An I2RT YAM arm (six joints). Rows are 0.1 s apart.
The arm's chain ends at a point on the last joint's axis. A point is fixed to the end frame.
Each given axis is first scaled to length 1.
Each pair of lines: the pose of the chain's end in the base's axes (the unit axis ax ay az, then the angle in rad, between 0 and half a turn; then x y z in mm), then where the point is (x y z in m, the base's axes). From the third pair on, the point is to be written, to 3 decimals.
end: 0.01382, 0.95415, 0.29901, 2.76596, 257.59, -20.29, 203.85
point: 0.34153 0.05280 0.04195
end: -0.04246, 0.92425, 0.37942, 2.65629, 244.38, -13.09, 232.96
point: 0.34203 0.09014 0.09729
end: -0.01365, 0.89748, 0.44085, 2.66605, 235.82, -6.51, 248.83
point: 0.332 0.113 0.127
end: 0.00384, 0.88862, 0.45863, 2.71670, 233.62, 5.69, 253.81
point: 0.323 0.131 0.132
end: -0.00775, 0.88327, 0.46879, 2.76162, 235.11, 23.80, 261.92
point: 0.316 0.155 0.140
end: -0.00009, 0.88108, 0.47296, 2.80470, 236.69, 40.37, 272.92
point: 0.311 0.174 0.149
